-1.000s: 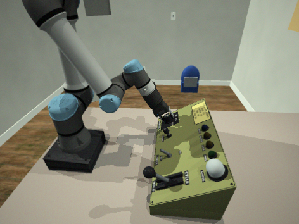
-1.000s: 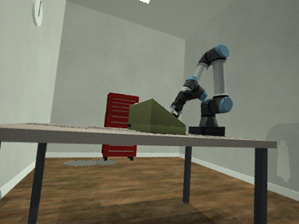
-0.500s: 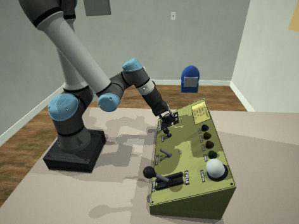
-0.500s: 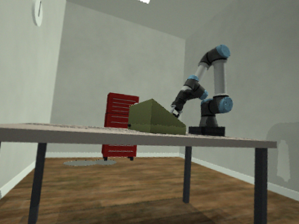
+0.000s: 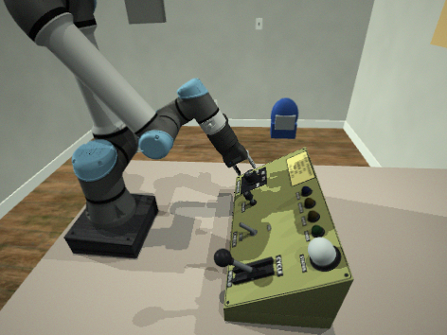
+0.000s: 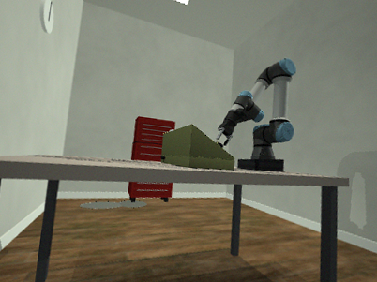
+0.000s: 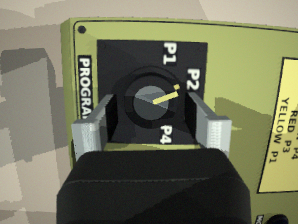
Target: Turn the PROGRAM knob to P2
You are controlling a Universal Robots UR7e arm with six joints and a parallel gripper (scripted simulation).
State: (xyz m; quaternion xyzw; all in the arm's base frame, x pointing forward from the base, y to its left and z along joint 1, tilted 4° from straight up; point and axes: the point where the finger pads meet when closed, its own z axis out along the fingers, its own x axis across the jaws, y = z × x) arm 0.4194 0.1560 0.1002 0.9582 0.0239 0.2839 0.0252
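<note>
Right now my hand is 2 cm short of the mode knob, 12 cm to the left of it and 3 cm above it. The rest, counted from my hand: olive console (5 cm ahead, 18 cm to the right, 6 cm below); then check toggle (2 cm ahead, 24 cm to the right, 4 cm below); then ball-handled lever (1 cm behind, 36 cm to the right, 3 cm below).
</note>
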